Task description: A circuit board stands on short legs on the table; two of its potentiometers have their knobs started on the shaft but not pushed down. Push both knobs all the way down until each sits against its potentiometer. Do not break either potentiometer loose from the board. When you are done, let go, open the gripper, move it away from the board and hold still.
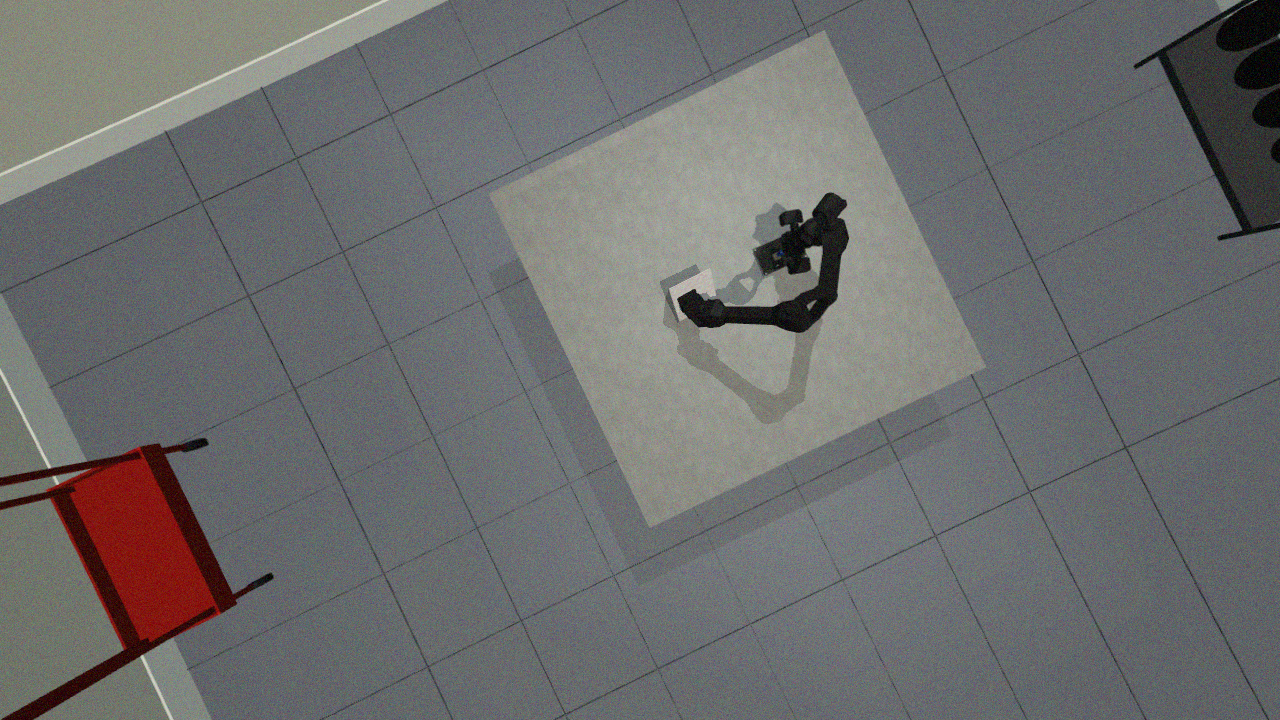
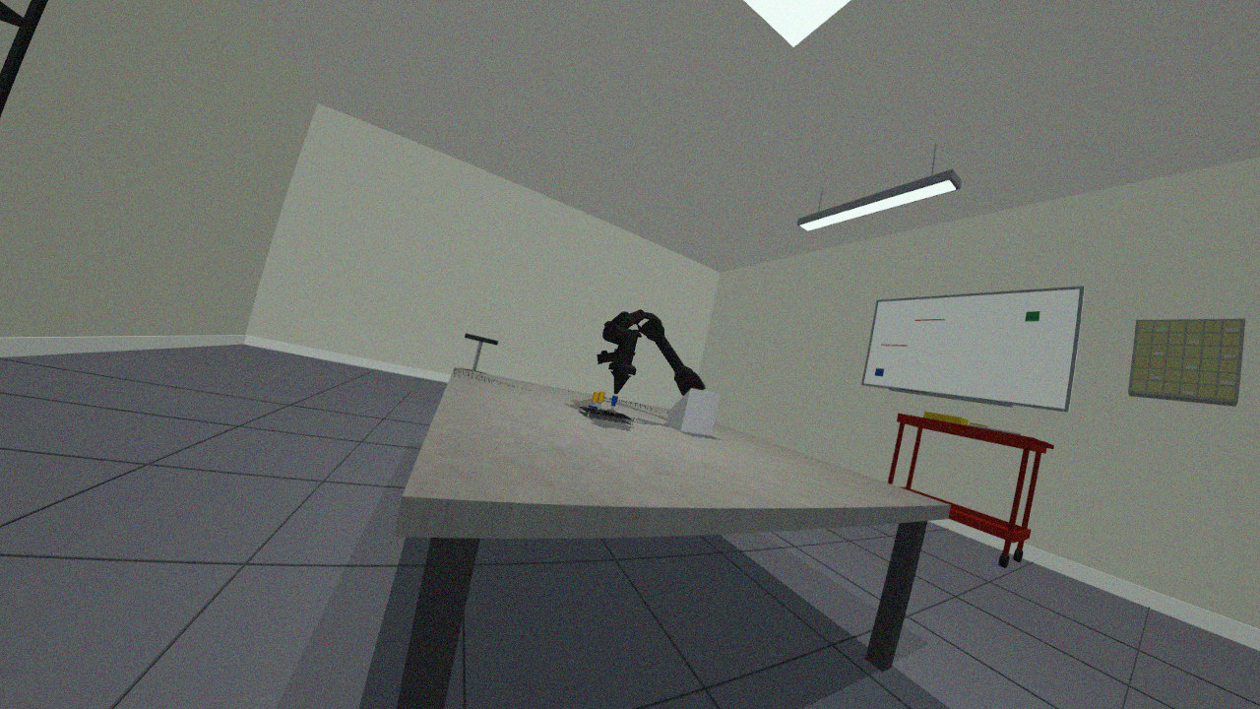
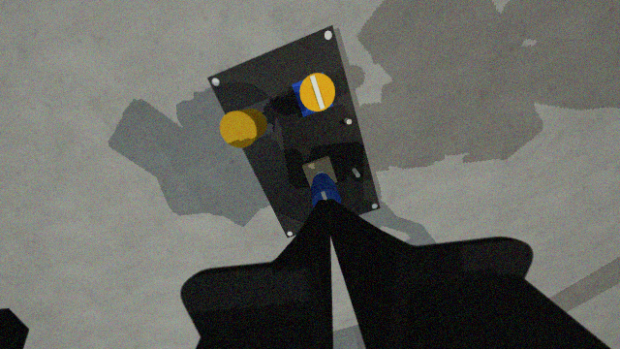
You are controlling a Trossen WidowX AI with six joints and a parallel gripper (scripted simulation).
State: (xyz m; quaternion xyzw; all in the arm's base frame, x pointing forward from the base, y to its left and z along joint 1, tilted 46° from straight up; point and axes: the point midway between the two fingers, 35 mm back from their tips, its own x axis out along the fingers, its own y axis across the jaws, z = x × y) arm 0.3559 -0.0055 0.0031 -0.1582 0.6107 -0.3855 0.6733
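Right now the blue knob is 20 mm below my gripper tip.
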